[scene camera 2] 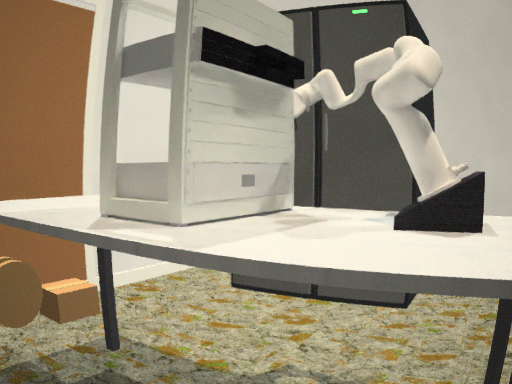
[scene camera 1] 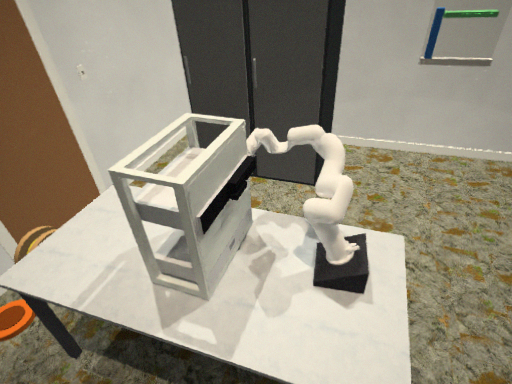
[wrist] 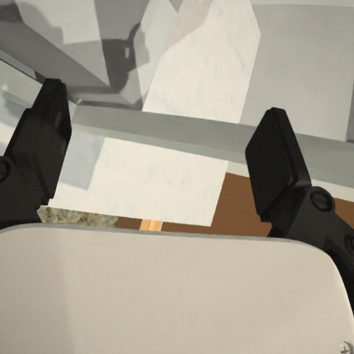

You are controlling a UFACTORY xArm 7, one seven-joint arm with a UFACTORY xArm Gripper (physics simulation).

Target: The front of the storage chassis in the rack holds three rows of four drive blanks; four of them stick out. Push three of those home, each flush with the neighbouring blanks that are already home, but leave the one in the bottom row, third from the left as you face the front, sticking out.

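Where they show: arm's base, origin of its link: (scene camera 2: 440, 191) (scene camera 1: 340, 254).
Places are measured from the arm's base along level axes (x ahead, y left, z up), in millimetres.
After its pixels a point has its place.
The storage chassis (scene camera 1: 212, 211) @(x 500, y 157, z 329 mm) (scene camera 2: 225, 52) @(x 499, y 146, z 320 mm) is a black band across the upper front of the pale rack (scene camera 1: 191, 250) @(x 566, y 258, z 219 mm) (scene camera 2: 177, 145) @(x 552, y 260, z 92 mm). A dark block of drive blanks (scene camera 1: 238, 191) @(x 439, y -3, z 309 mm) (scene camera 2: 274, 57) @(x 435, y -20, z 340 mm) stands out from its front, toward the end nearer the arm's hand. Single blanks and their rows cannot be told apart at this size. My gripper (wrist: 165, 116) is open and empty, with its two black fingers wide apart in the wrist view. In both scene views the hand is at the rack's far front edge, and its fingers are mostly hidden. The black chassis front does not show in the wrist view.
The white arm stands on a black wedge base (scene camera 1: 341, 272) @(x -1, y 104, z 3 mm) (scene camera 2: 450, 207) @(x -19, y 132, z -28 mm) on the table (scene camera 1: 310, 330) @(x 114, y 330, z -81 mm) (scene camera 2: 320, 250) @(x 210, y 402, z -80 mm), in front of the rack. Pale blank panels fill the rack front above and below the chassis. A rack rail (wrist: 150, 127) crosses behind the fingers in the wrist view. Dark cabinets (scene camera 1: 287, 90) (scene camera 2: 362, 115) stand behind.
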